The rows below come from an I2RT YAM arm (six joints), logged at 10 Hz.
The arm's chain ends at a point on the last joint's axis. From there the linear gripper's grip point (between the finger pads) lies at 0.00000 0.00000 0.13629 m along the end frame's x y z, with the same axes.
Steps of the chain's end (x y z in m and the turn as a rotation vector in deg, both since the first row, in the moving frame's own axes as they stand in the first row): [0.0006 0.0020 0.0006 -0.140 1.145 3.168]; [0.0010 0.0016 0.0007 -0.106 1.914 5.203]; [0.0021 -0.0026 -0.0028 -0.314 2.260 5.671]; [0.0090 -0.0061 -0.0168 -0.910 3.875 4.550]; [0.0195 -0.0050 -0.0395 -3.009 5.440 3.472]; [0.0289 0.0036 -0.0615 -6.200 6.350 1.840]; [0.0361 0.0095 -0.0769 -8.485 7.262 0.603]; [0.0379 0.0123 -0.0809 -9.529 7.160 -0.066]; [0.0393 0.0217 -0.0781 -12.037 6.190 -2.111]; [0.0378 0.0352 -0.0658 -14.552 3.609 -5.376]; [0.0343 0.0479 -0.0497 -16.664 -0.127 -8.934]
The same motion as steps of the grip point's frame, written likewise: [0.0033 0.0024 0.0006 -0.140 1.145 3.168]; [0.0055 0.0021 0.0006 -0.106 1.914 5.203]; [0.0074 -0.0016 -0.0029 -0.314 2.260 5.671]; [0.0181 -0.0036 -0.0171 -0.910 3.875 4.550]; [0.0322 0.0025 -0.0403 -3.009 5.440 3.472]; [0.0437 0.0185 -0.0631 -6.200 6.350 1.840]; [0.0532 0.0296 -0.0795 -8.485 7.262 0.603]; [0.0548 0.0348 -0.0838 -9.529 7.160 -0.066]; [0.0544 0.0498 -0.0819 -12.037 6.190 -2.111]; [0.0479 0.0690 -0.0704 -14.552 3.609 -5.376]; [0.0371 0.0868 -0.0554 -16.664 -0.127 -8.934]
